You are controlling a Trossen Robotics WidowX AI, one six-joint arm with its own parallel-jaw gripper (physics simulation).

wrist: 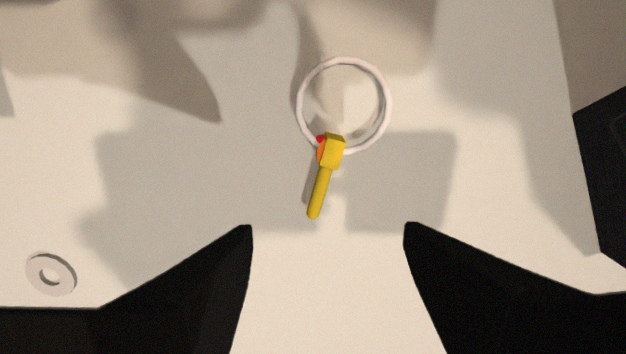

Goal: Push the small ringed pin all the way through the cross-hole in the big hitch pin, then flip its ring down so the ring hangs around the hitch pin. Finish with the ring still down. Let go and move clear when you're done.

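Frame: origin at the arm's base, x ahead, y left, z up, level; centimetres.
Seen in the pictures: gripper, fingertip midpoint: [328, 234].
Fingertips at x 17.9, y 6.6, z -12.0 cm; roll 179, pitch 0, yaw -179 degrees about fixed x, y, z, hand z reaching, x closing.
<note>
Offsets run from my fingertips to a thing's middle. "spot": to the spot under its first point. Level surfaces: height alone.
The small ringed pin {spot: dy -0.2, dx -0.1, dz -4.6 cm} [324, 182] lies on the table in the wrist view, a yellow shaft with a square yellow head and orange and red bits at the head's side. Its shaft points down and slightly left in the view. Its whitish ring {spot: dy -4.0, dx -3.0, dz -4.8 cm} [387, 105] extends from the head toward the top of the view. My gripper [328, 234] is open and empty, its two black fingers wide apart. The pin's shaft tip shows just beyond the gap between the fingertips. The big hitch pin does not show in this view.
A flat pale washer {dy +6.4, dx +16.4, dz -5.5 cm} [66, 281] lies on the table at the lower left, beside the left finger. A black object [602, 165] stands at the right edge. The table's edge runs down the right side. Broad shadows fall over the table {dz -5.6 cm} [45, 190].
</note>
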